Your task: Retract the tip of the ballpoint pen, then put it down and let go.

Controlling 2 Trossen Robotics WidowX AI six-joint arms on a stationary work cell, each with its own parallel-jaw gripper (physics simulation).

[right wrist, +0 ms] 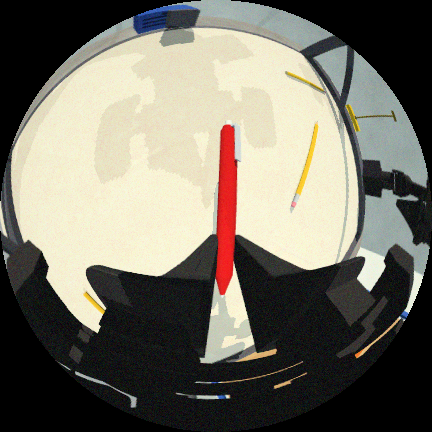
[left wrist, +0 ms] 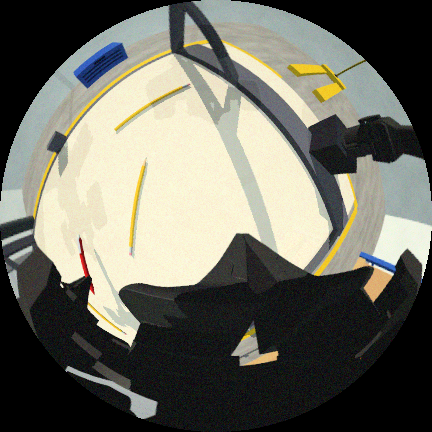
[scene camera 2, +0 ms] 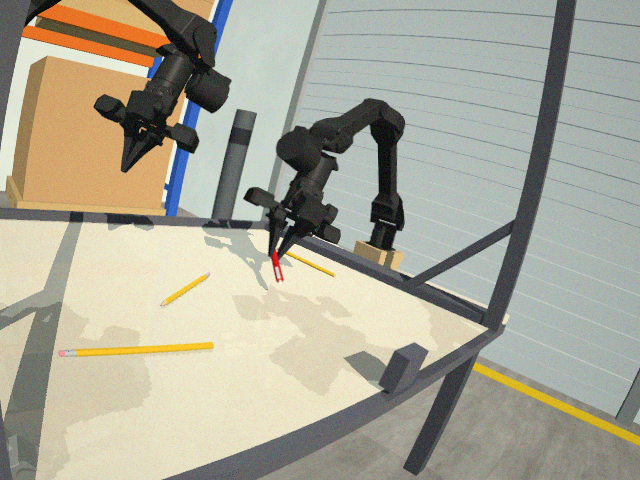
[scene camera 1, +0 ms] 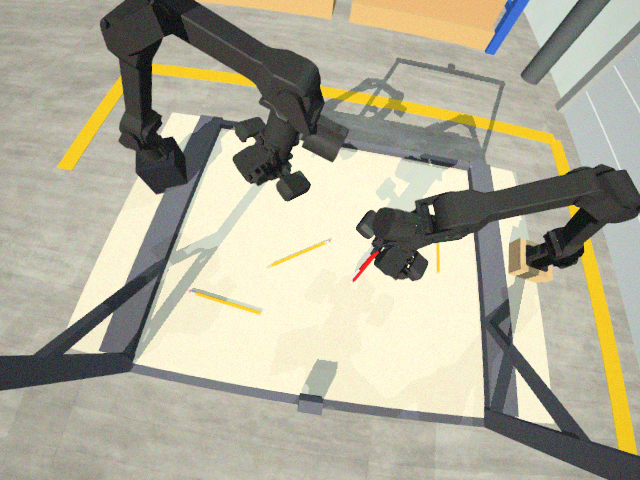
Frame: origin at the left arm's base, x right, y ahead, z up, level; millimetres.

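Seen in the pictures: left gripper, fingertip midpoint: (right wrist: 395, 201) (left wrist: 240, 238) (scene camera 2: 123, 172); right gripper, fingertip midpoint: (right wrist: 224, 240) (left wrist: 89, 276) (scene camera 2: 272, 258) (scene camera 1: 373, 255); left arm's base, link origin: (left wrist: 347, 142) (scene camera 1: 154, 153); right arm's base, link origin: (scene camera 2: 380, 246) (scene camera 1: 536, 258).
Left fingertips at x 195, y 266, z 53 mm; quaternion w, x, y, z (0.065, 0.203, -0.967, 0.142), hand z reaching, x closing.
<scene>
Offsets run from my left fingertips to a thing's middle. Level surfaces: height alone.
The red ballpoint pen @(dx +215, dy +203, dz -113 mm) (scene camera 1: 364, 267) (scene camera 2: 278, 267) (left wrist: 84, 259) (right wrist: 227, 190) has a pale clip and a small white button at its far end in the right wrist view. Its pointed end lies back between the right fingers; whether the writing tip is out is too small to tell. My right gripper (scene camera 2: 275, 254) (right wrist: 224, 240) is shut on the pen, low over the table @(dz -159 mm) (scene camera 1: 310, 330). Its shadow runs close beside the pen; whether the pen touches the table is unclear. My left gripper (scene camera 2: 124, 169) (left wrist: 240, 238) is shut and empty, high above the table and well apart from the pen.
Yellow pencils lie on the table: one @(dx +136, dy +45, dz -156 mm) (scene camera 1: 299, 253) (scene camera 2: 185, 289) (right wrist: 307, 160) left of the pen, one @(dx +213, dy -163, dz -156 mm) (scene camera 1: 225, 301) (scene camera 2: 136, 349) nearer the front, and one @(dx +198, dy +442, dz -156 mm) (scene camera 1: 438, 257) (scene camera 2: 311, 264) beyond the right gripper. Dark frame rails (scene camera 1: 217, 383) border the table.
</scene>
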